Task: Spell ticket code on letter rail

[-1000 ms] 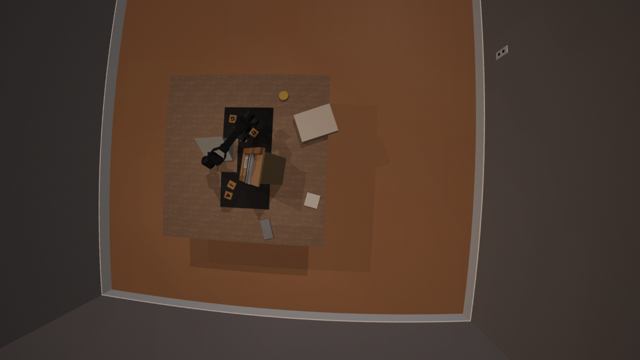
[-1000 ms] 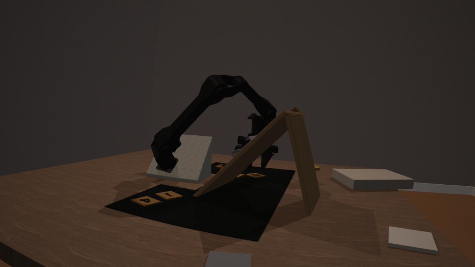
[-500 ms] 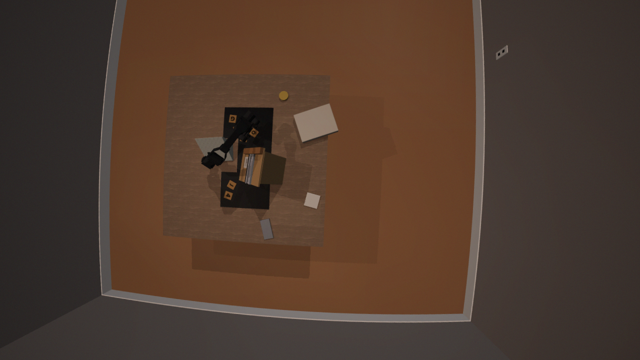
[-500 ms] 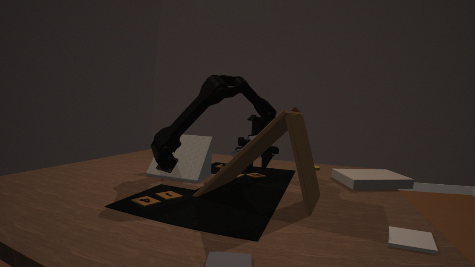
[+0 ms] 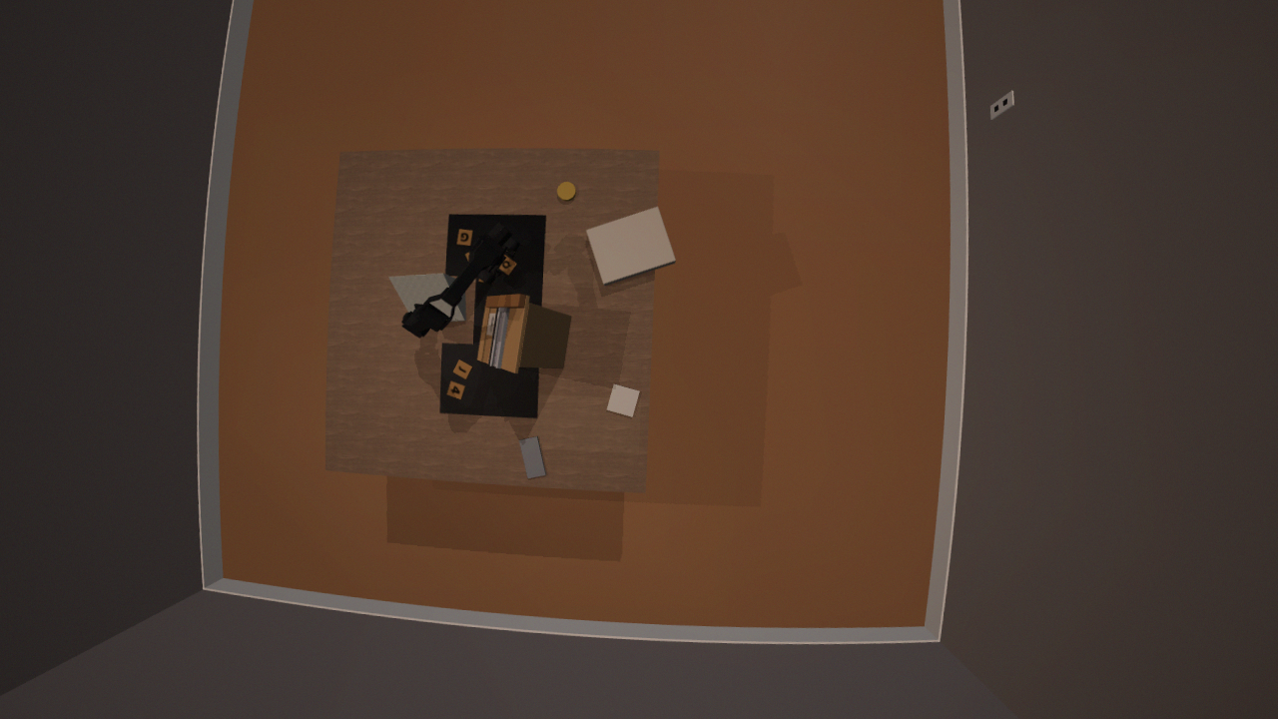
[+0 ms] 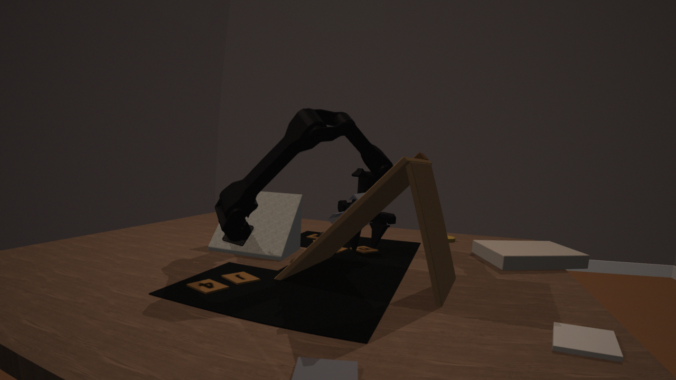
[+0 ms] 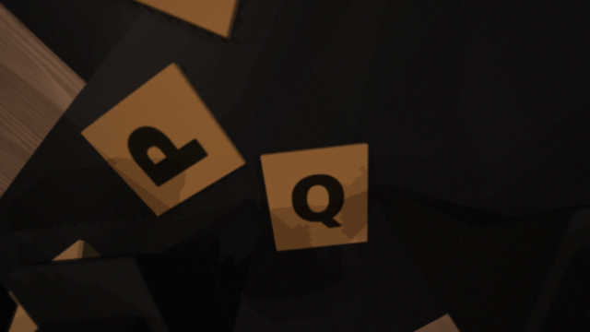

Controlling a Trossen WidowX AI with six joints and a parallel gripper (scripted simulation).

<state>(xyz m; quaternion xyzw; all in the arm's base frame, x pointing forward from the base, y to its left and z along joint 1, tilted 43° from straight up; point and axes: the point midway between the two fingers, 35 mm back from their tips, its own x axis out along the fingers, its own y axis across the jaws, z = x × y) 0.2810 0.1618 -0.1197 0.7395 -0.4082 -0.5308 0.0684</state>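
My gripper tip is right at the q tile. The rest, counted from my gripper tip: g tile (18 cm behind, 10 cm to the left); then black mat (19 cm to the right, 8 cm behind); then p tile (7 cm behind, 4 cm to the right).
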